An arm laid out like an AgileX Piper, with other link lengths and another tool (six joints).
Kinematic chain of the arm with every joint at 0, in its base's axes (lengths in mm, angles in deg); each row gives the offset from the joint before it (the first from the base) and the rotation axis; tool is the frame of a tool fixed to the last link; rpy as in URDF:
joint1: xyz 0 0 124.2 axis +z
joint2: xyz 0 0 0 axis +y
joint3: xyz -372.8 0 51 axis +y
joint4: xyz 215.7 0 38.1 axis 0.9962 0 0.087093
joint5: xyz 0 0 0 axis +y
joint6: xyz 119.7 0 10.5 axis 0.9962 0 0.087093
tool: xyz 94.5 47 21.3 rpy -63.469 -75.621 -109.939
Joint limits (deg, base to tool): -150..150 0..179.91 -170..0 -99.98..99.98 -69.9..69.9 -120..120
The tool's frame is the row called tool.
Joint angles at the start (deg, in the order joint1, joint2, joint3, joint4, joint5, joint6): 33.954, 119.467, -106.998, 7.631, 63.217, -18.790
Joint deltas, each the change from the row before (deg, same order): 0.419, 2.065, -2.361, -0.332, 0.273, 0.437; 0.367, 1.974, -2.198, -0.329, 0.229, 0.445; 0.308, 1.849, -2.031, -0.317, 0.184, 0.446; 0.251, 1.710, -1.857, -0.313, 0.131, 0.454; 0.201, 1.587, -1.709, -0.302, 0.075, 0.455
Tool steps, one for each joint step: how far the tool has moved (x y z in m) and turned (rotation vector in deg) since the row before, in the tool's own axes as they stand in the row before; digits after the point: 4 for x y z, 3 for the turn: 0.0074, -0.0002, 0.0109, -0.139, -0.060, -0.133; 0.0066, 0.0001, 0.0109, -0.157, -0.072, -0.063; 0.0058, 0.0004, 0.0104, -0.171, -0.052, 0.003; 0.0052, 0.0007, 0.0098, -0.190, -0.019, 0.069; 0.0047, 0.0010, 0.0093, -0.201, 0.026, 0.120
